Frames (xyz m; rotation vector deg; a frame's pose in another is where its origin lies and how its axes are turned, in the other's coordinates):
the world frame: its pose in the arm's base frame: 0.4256 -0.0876 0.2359 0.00 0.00 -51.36
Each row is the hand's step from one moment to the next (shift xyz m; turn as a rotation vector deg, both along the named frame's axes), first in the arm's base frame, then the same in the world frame.
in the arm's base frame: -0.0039 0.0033 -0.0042 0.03 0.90 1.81
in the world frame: -0.0050 -0.0010 -0.0042 -0.68 0.59 1.81
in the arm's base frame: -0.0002 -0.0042 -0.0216 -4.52 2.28 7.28
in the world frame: 0.0032 -0.0028 -0.0216 -4.60 -2.11 7.28
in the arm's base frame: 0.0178 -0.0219 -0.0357 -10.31 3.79 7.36
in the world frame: 0.0282 0.0002 -0.0357 -9.40 -5.69 7.36
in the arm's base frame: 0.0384 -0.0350 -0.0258 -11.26 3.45 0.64
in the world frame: 0.0513 0.0081 -0.0258 -9.73 -6.64 0.64
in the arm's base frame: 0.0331 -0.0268 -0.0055 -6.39 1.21 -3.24
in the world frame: 0.0416 0.0091 -0.0055 -4.94 -4.24 -3.24
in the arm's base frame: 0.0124 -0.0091 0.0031 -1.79 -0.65 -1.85
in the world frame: 0.0149 0.0040 0.0031 -0.61 -1.80 -1.85
